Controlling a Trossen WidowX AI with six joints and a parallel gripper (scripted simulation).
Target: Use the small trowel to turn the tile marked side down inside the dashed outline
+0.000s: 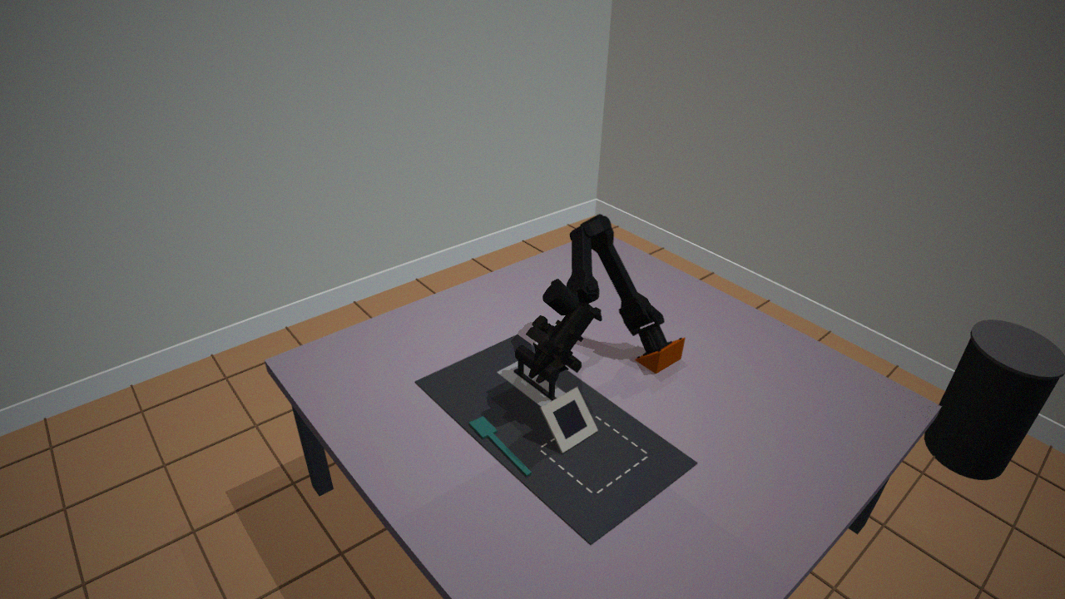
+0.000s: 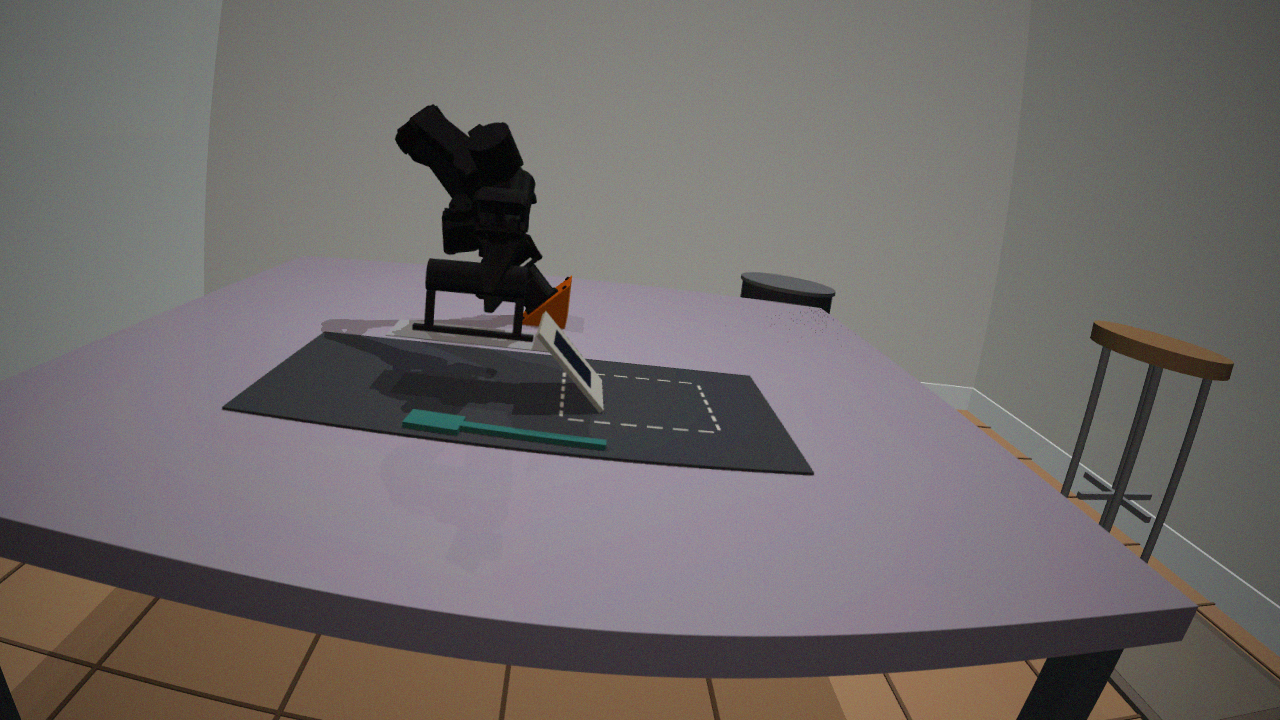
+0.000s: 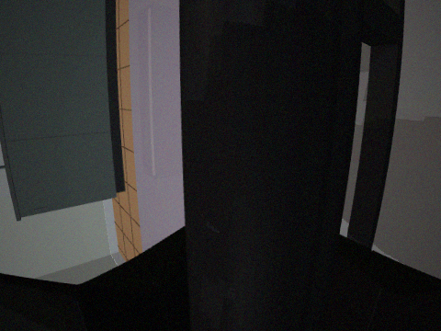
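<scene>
Right now the beige tile is 1 cm behind my gripper tip, 10 cm to the left of it and 6 cm below it. From my gripper tip the other things lie so: flat green tool: 13 cm ahead, 10 cm below; trowel: 3 cm behind, 1 cm below.
</scene>
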